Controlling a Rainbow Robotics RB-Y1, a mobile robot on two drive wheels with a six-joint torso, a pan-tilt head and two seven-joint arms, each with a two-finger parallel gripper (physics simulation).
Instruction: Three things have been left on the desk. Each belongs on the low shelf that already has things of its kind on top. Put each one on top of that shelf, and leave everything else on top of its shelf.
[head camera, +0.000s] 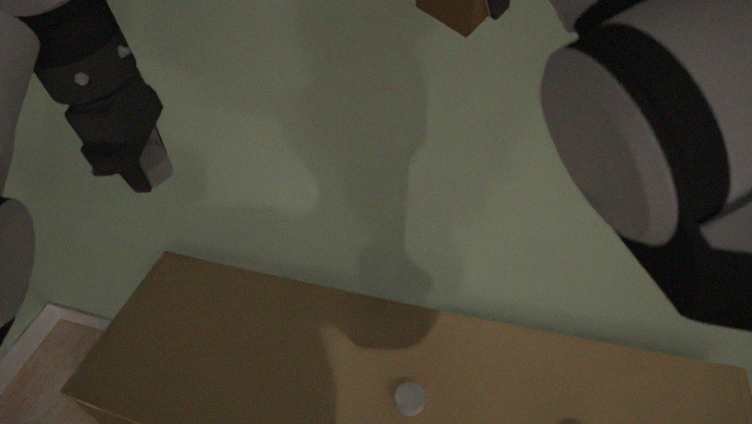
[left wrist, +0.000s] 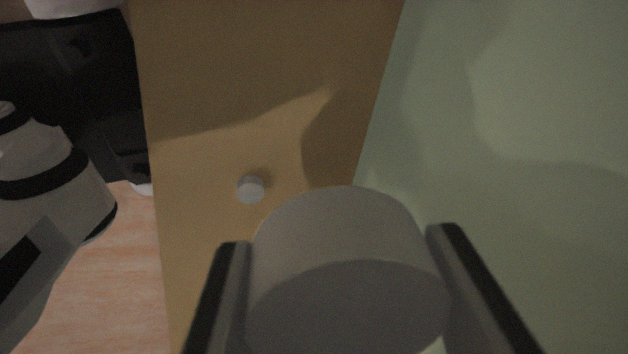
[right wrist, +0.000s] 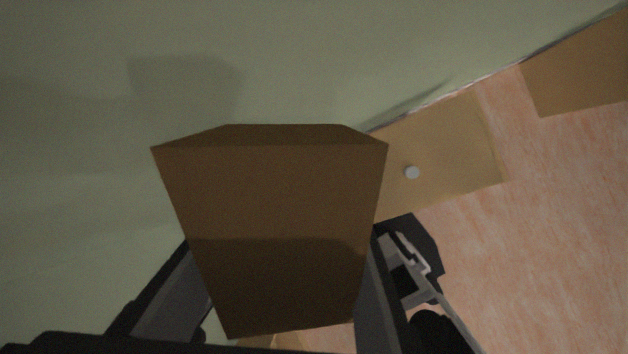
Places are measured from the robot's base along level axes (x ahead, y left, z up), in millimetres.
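Pixels of known places: left gripper, fingertip midpoint: (head camera: 151, 172) (left wrist: 338, 254); right gripper, fingertip midpoint: (right wrist: 295, 211).
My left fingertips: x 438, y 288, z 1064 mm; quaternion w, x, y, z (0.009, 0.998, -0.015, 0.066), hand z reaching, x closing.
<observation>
Ahead of a thing's pixels: the offset from my left fingertips to its middle. Level surfaces: height alone.
My left gripper (head camera: 151, 167) (left wrist: 338, 254) is shut on a grey cylinder {dx -1, dy -1, dz +10 mm} (head camera: 160, 171) (left wrist: 345, 300), held in the air to the left of the low wooden shelf {dz -454 mm} (head camera: 252, 326) (left wrist: 210, 90) in the head view. A small pale cylinder {dx -87, dy -305, dz -441 mm} (head camera: 409, 398) (left wrist: 250, 190) stands on that shelf's top. My right gripper (right wrist: 278, 240) is shut on a brown box {dx +25, dy -370, dz +196 mm} (head camera: 458, 13) (right wrist: 275, 200); box and one fingertip show at the top edge of the head view. The right wrist view shows a small pale cylinder {dx -175, dy -572, dz -441 mm} (right wrist: 411, 172) on a wooden shelf top {dz -453 mm} (right wrist: 460, 145). The desk does not show.
A green wall (head camera: 242, 158) (left wrist: 560, 210) (right wrist: 300, 60) stands behind the shelf. Another wooden surface (right wrist: 575, 80) is at the upper right of the right wrist view. Pinkish floor {dz -1063 mm} (head camera: 47, 368) (left wrist: 115, 300) (right wrist: 560, 225) shows beside the shelves. My right arm (head camera: 605, 147) fills the head view's right side.
</observation>
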